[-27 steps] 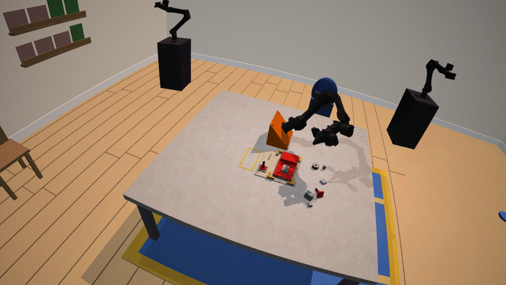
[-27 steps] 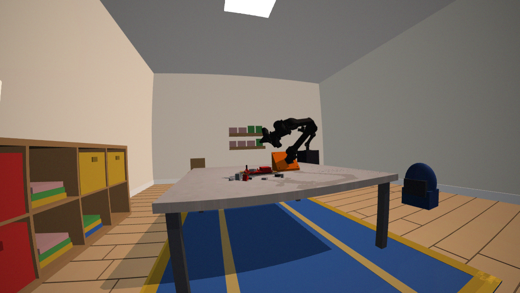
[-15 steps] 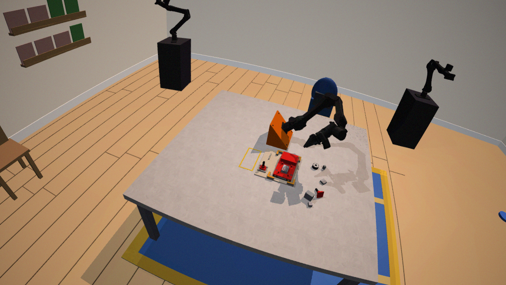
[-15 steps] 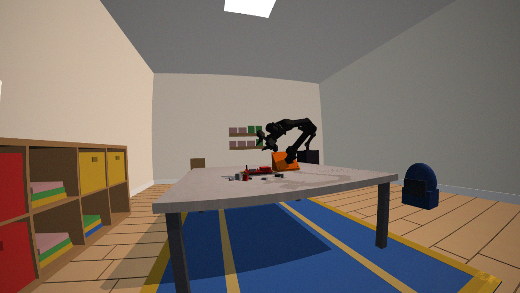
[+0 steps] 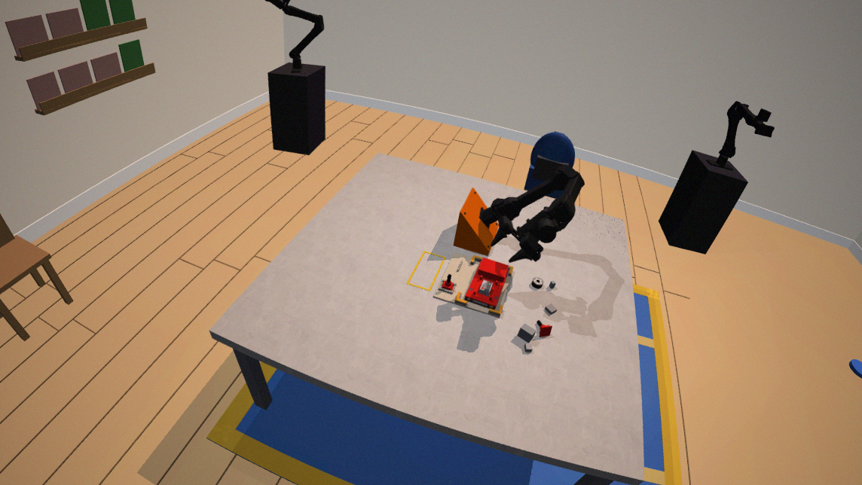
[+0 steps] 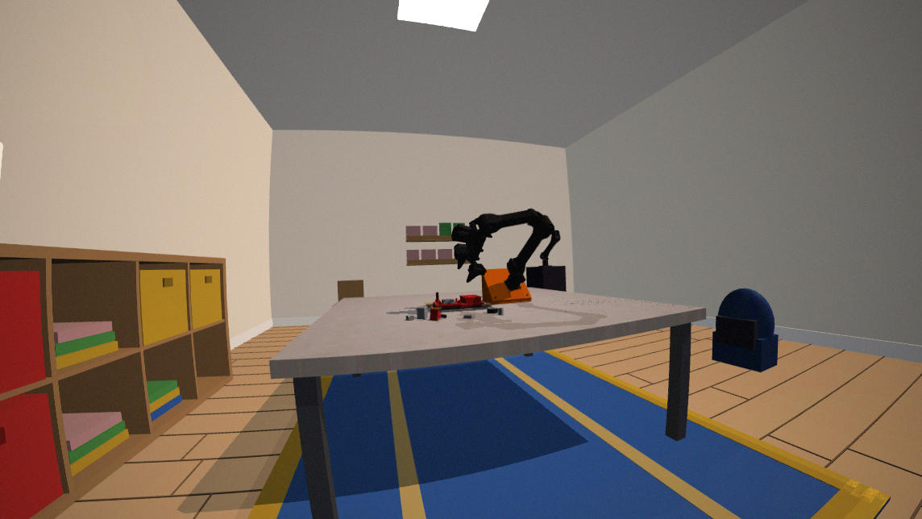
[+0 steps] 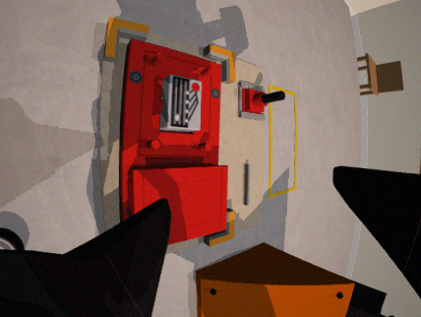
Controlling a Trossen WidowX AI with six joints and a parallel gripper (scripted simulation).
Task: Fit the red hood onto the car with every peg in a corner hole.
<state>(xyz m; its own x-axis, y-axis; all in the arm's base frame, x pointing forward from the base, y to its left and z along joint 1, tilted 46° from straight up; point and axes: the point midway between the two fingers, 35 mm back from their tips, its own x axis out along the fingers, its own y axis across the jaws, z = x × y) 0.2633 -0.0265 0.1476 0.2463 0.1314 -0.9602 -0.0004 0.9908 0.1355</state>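
The red hood lies 10 cm below my gripper tip and 3 cm behind it. Round my gripper tip: jig: 13 cm below, 4 cm to the right, 2 cm ahead; then wheel: 17 cm to the left, 13 cm below, 5 cm behind.
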